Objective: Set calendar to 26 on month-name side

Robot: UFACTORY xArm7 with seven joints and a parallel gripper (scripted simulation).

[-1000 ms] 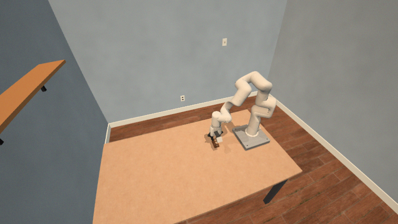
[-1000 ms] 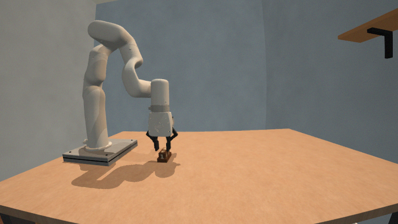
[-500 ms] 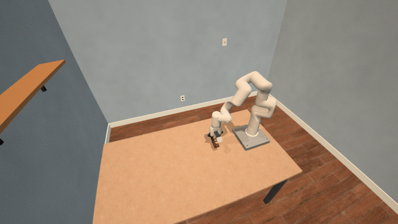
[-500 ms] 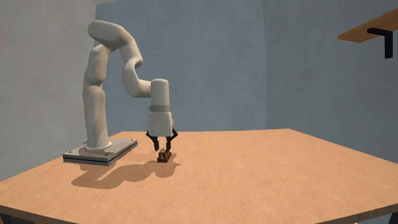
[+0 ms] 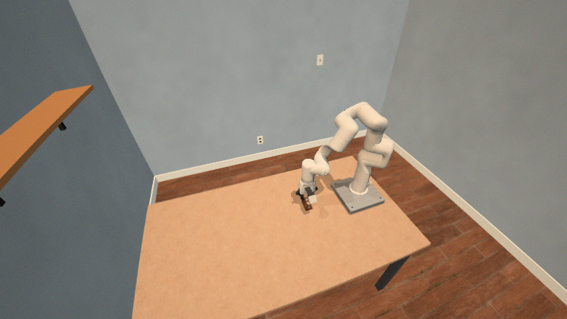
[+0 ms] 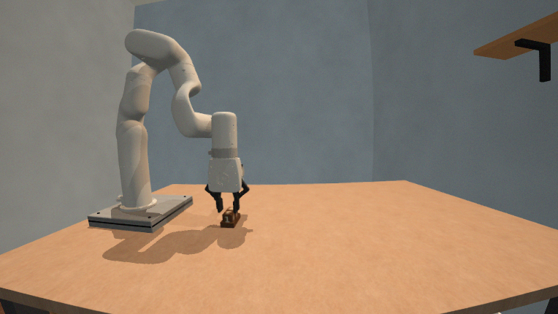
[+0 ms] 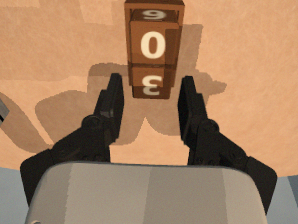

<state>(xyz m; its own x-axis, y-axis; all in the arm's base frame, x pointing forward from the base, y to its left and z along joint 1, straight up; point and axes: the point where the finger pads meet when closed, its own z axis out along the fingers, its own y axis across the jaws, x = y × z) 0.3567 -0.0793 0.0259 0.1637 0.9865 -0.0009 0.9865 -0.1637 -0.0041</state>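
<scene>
My gripper is now 20 mm to the right of the brown tray and 60 mm above it. Also, from my hand: brown cube: 10 mm ahead, 30 mm to the left, 40 mm below.
</scene>
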